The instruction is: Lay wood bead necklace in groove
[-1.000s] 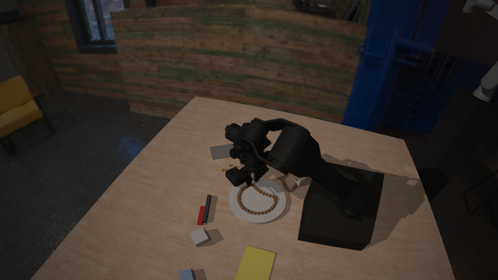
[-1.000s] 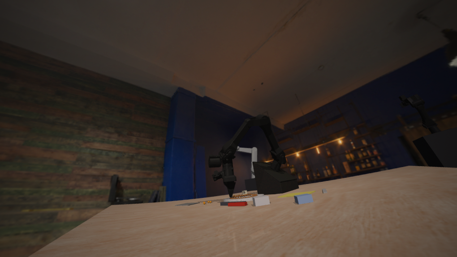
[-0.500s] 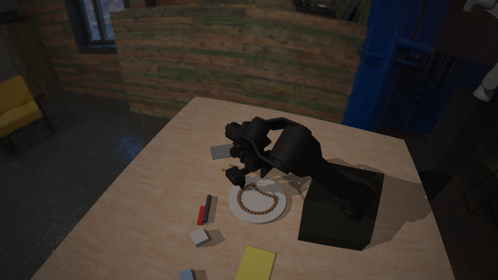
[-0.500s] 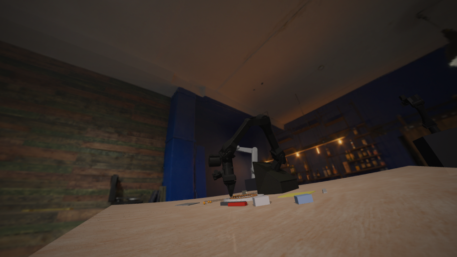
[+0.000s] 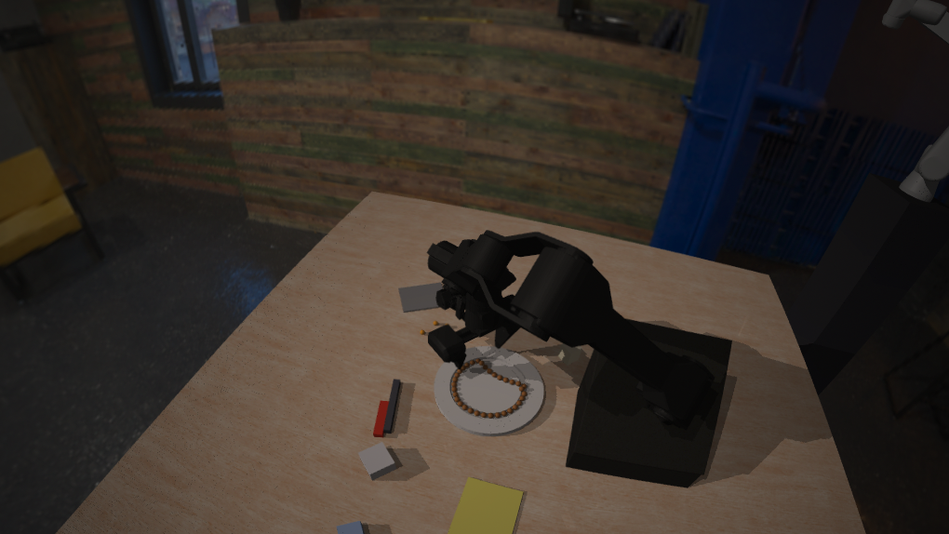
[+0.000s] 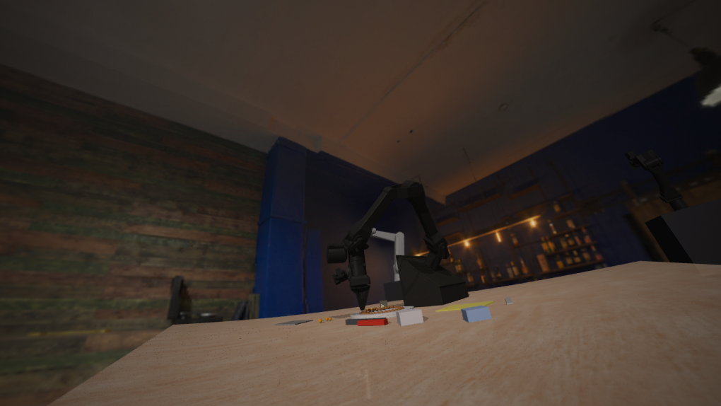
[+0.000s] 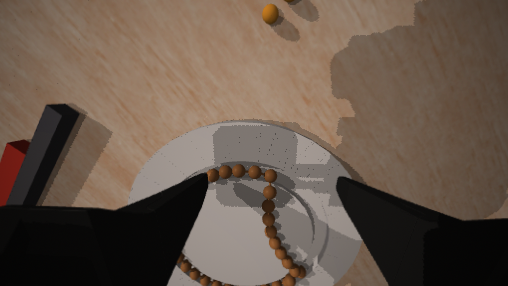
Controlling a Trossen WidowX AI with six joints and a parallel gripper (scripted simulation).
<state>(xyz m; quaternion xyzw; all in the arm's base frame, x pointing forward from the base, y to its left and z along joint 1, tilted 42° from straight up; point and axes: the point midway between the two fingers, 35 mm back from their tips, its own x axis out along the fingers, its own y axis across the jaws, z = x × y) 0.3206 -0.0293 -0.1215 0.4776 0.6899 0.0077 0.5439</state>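
The round white bead board lies 60 mm to the left of my gripper tip, 30 mm behind it and 10 mm below it. Also, from my gripper tip: grey tile 160 mm to the right, 160 mm ahead, 20 mm below; then dark bar 160 mm to the left, 130 mm ahead, 20 mm below; then pale cube 170 mm behind, 60 mm to the right.
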